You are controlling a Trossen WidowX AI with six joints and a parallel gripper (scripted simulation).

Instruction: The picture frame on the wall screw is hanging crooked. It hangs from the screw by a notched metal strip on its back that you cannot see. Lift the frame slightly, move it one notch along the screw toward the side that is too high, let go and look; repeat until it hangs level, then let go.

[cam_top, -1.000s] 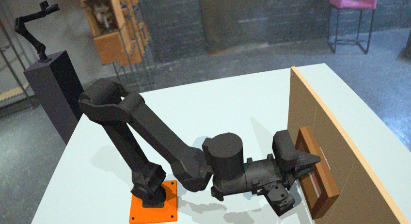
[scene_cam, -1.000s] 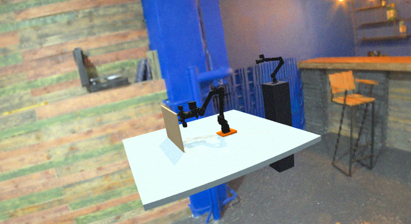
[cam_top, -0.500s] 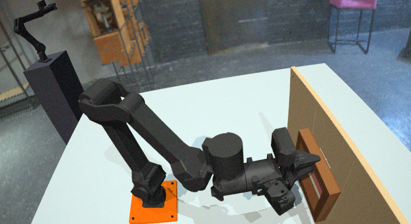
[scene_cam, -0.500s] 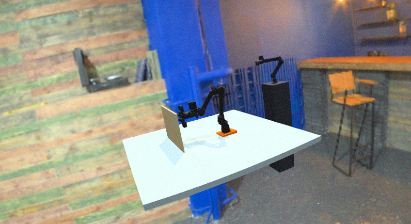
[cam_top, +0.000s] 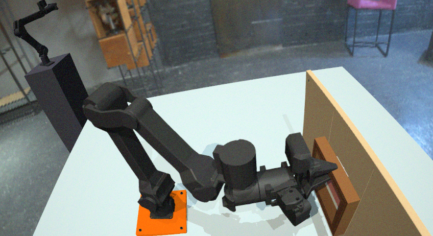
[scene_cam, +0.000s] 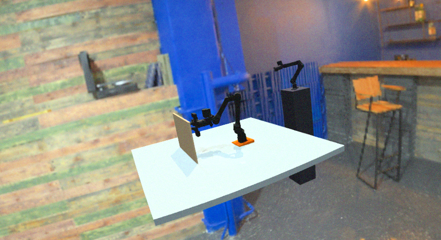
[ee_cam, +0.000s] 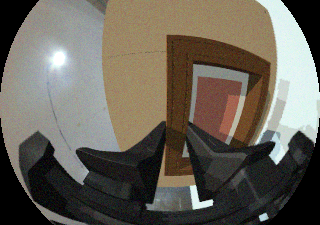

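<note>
My gripper tip is 5 cm above the brown picture frame and 1 cm short of it. Also, from my gripper tip: tan wall board 6 cm below, 2 cm ahead.
</note>
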